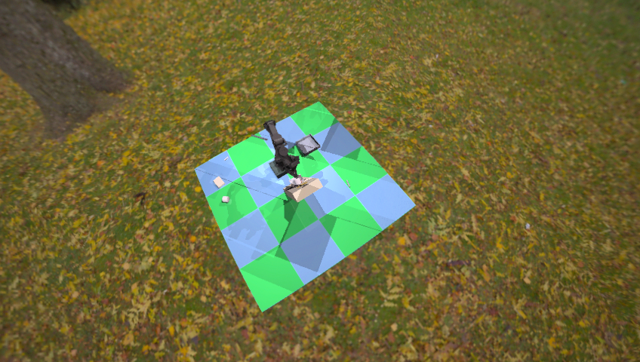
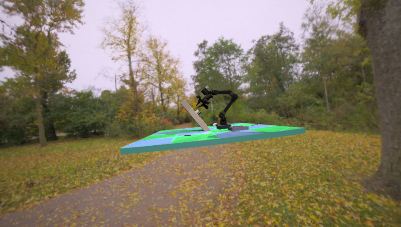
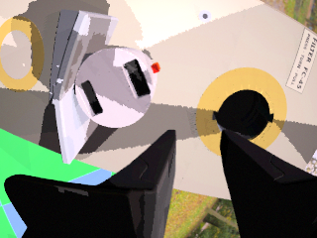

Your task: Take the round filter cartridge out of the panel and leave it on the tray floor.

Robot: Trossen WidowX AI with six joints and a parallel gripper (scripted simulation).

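My gripper tip is now 10 mm to the right of the round filter cartridge and 60 mm above it. Round my gripper tip: thin grey bar: 190 mm ahead, 310 mm to the left, 270 mm below; then pale flat square: 560 mm behind, 400 mm to the right, 270 mm below; then grey square tray: 290 mm behind, 350 mm to the left, 270 mm below.
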